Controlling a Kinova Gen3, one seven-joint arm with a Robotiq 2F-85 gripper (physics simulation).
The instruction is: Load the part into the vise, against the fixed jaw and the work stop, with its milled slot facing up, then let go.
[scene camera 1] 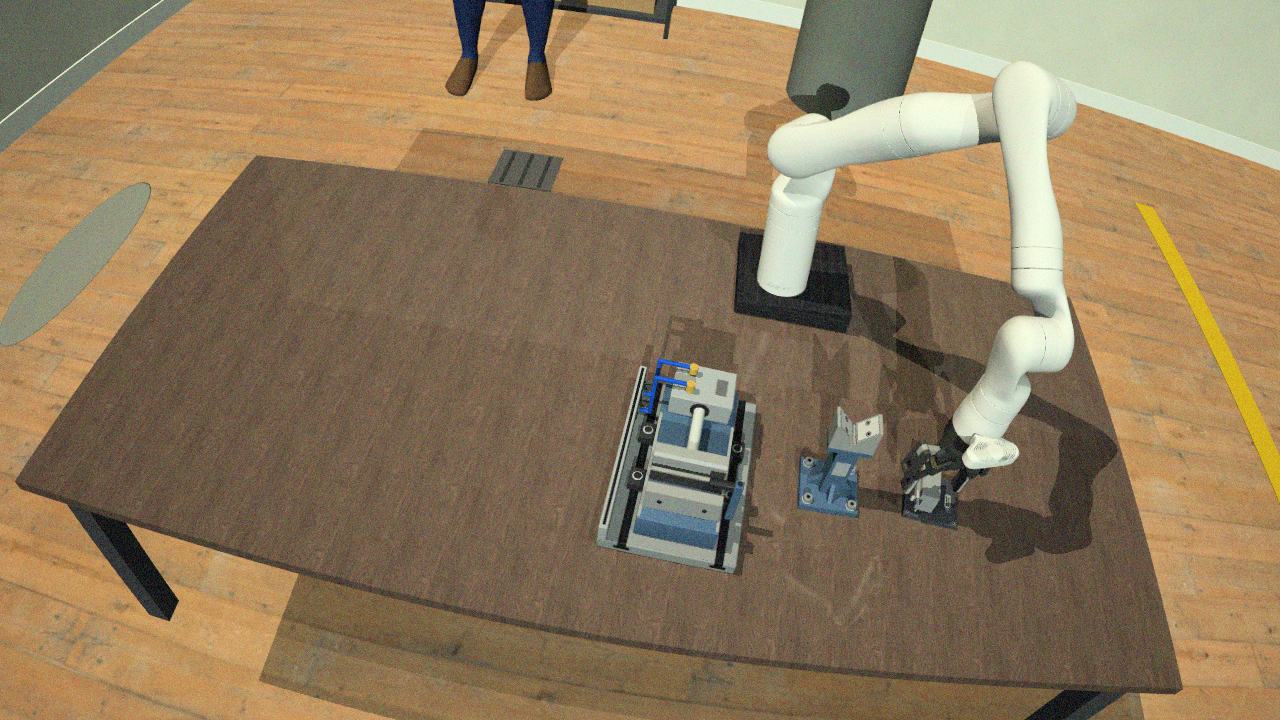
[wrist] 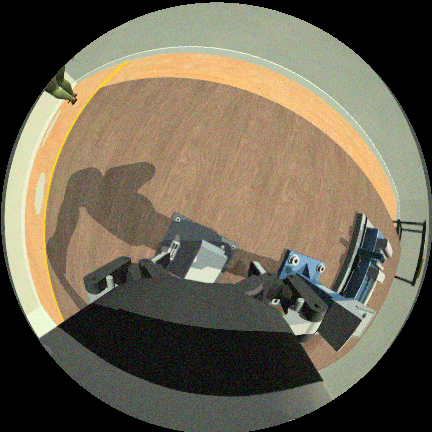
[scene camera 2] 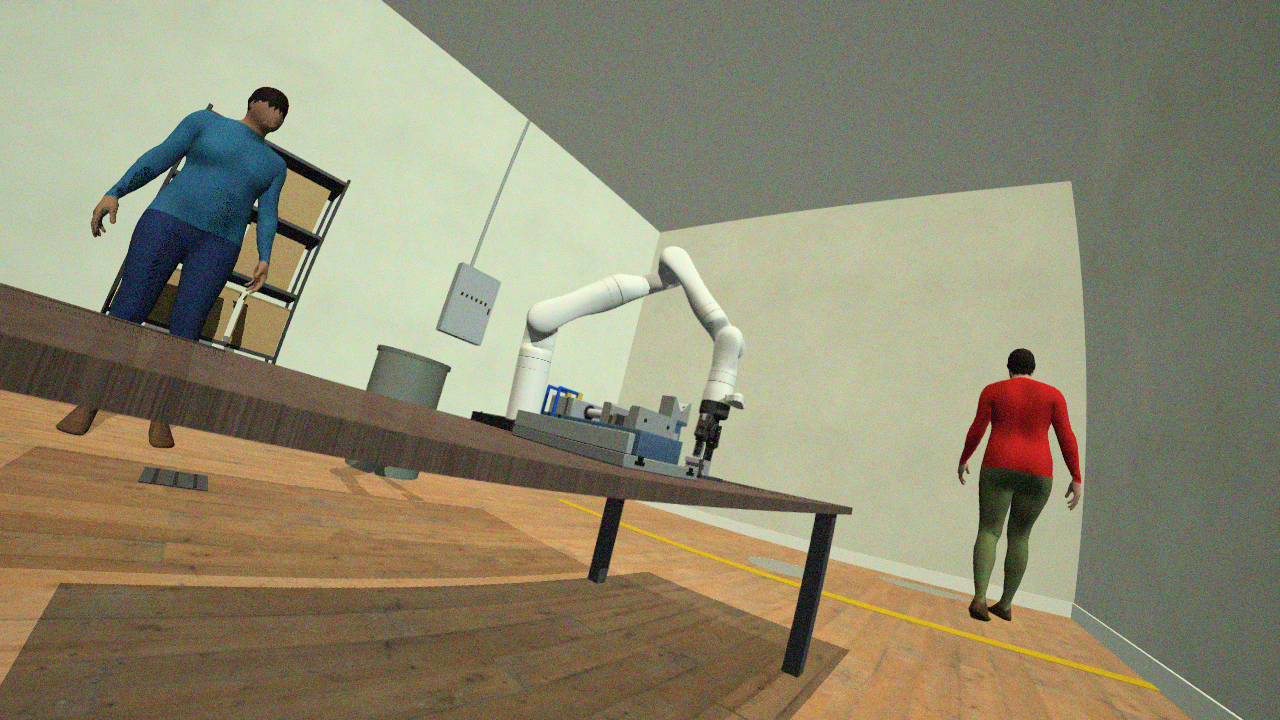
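Where they show: gripper, fingertip midpoint: [scene camera 1: 929,488] [wrist: 208,266] [scene camera 2: 701,460]; arm's base, link origin: [scene camera 1: 781,280].
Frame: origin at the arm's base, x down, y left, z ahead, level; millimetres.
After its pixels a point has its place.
The part [scene camera 1: 928,495] {z 392, x -12, y 313 mm} [wrist: 206,264] {z 378, x -12, y 317 mm}, a light grey block, sits on a dark base plate [scene camera 1: 939,518] {z 398, x 25, y 348 mm} [wrist: 192,229] {z 397, x 24, y 348 mm} at the table's right. Its slot cannot be made out. My gripper [scene camera 1: 937,480] {z 377, x -11, y 314 mm} [scene camera 2: 706,449] {z 377, x -11, y 314 mm} [wrist: 208,266] {z 377, x -11, y 314 mm} is open, with its fingers low on either side of the part; in the wrist view they partly hide it. The vise [scene camera 1: 677,526] {z 588, x -27, y -28 mm} [scene camera 2: 657,447] {z 589, x -8, y -38 mm} [wrist: 369,257] {z 514, x -23, y 17 mm} stands left of centre from the stand and base plate. Its jaw with two holes [scene camera 1: 684,504] {z 568, x -51, y -29 mm} is at the front. A dark bar [scene camera 1: 684,477] {z 522, x -46, y -41 mm} crosses near the jaws, beside a blue bracket [scene camera 1: 734,501] {z 525, x -33, y 33 mm}. No part shows between the jaws.
A blue stand [scene camera 1: 829,488] {z 419, x 8, y 163 mm} [wrist: 302,263] {z 431, x 22, y 179 mm} with a grey V-shaped top [scene camera 1: 856,433] {z 402, x -102, y 166 mm} [wrist: 345,322] {z 403, x -112, y 197 mm} stands between the vise and the part, close to my gripper. Blue pipes [scene camera 1: 657,383] {z 358, x -27, y -128 mm} rise at the vise's back. The black robot base [scene camera 1: 792,308] {z 68, x -1, y 33 mm} is behind. Two people stand beyond the table.
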